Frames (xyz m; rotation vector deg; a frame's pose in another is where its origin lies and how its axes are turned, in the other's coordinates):
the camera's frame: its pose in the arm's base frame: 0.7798 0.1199 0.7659 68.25 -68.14 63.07
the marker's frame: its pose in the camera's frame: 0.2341 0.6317 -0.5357 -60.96 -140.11 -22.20
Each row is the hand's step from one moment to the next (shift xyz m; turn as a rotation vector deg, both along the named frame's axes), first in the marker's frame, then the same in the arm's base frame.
Working: the marker's frame: its pose in the arm's base frame: 0.2077 0.6989 1.0457 -66.30 119.66 105.00

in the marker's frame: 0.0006 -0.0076 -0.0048 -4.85 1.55 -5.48
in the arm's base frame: 0.0060 -0.0043 -0.0051 4.49 -2.75 5.32
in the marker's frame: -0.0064 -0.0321 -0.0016 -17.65 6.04 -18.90
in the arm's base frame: 0.0247 0.0025 -0.0214 15.70 -9.09 19.40
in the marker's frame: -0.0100 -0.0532 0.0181 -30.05 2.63 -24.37
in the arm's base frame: 0.0327 0.0224 -0.0411 28.47 -8.26 25.00
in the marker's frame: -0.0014 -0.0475 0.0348 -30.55 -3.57 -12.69
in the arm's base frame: 0.0170 0.0332 -0.0456 28.23 2.58 17.42
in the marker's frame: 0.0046 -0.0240 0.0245 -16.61 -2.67 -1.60
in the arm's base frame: 0.0023 0.0206 -0.0277 13.81 6.15 7.55
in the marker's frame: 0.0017 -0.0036 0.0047 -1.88 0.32 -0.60
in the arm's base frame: -0.0007 0.0035 -0.0050 1.34 0.30 1.45
